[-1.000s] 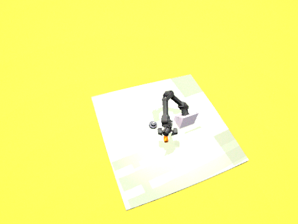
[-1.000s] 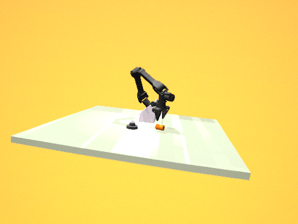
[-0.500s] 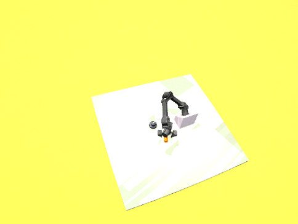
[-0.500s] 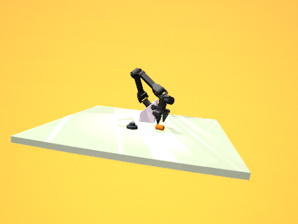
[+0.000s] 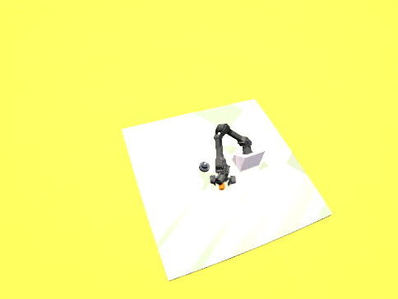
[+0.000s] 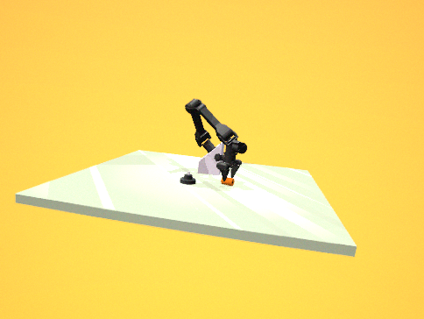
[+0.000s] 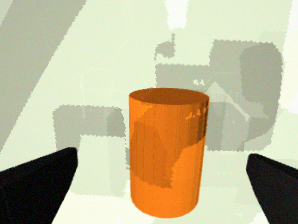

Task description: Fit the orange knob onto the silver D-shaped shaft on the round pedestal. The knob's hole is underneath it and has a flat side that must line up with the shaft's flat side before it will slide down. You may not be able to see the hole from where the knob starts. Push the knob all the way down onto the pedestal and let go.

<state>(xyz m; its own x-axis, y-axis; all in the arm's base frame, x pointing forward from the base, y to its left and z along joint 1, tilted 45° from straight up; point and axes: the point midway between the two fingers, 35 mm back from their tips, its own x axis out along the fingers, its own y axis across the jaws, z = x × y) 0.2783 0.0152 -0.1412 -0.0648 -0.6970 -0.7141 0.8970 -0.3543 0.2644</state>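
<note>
Now: gripper tip 1 cm to the left of the orange knob, 1 cm past it and 1 cm above it. The rest, counted from my gripper tip: dark round pedestal 21 cm to the right, 3 cm ahead.
</note>
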